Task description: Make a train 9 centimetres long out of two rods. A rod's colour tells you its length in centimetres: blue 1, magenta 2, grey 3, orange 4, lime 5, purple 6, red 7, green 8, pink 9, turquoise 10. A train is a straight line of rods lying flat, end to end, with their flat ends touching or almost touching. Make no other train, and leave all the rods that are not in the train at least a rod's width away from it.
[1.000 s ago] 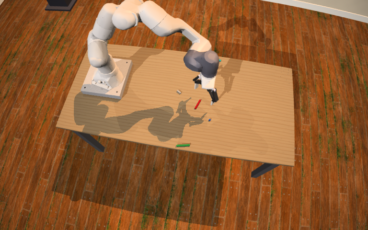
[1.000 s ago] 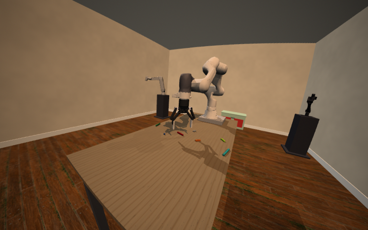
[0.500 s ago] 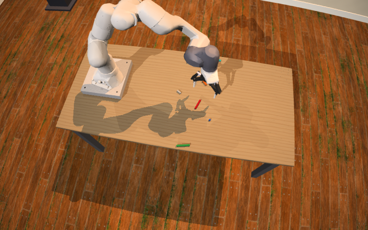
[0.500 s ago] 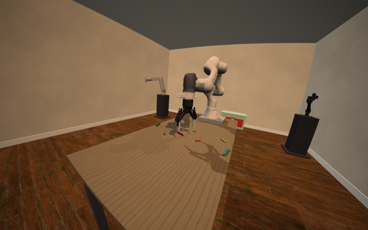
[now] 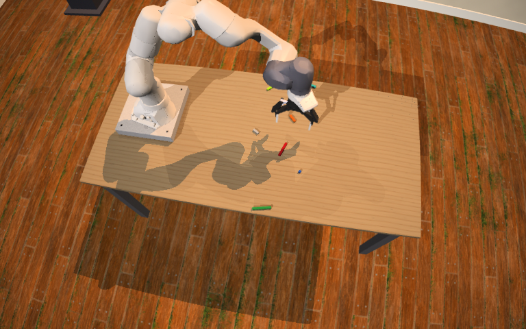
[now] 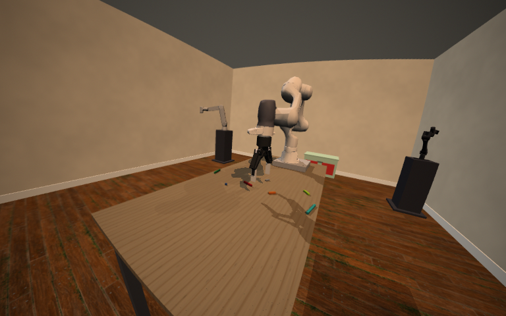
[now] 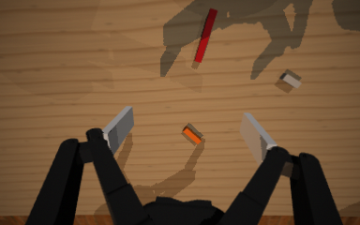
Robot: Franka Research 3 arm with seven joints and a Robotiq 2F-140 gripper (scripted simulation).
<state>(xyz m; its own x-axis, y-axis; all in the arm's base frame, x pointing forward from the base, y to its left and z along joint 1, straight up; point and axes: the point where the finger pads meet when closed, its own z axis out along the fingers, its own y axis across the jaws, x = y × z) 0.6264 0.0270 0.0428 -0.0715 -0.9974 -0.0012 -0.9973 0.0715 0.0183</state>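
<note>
Now: the orange rod 10 mm behind my hand, 70 mm to the left of it and 80 mm below it. Round my hand: red rod 30 mm behind, 100 mm to the right, 80 mm below; then grey rod 170 mm behind, 30 mm to the right, 80 mm below; then blue rod 60 mm ahead, 190 mm to the right, 80 mm below.
</note>
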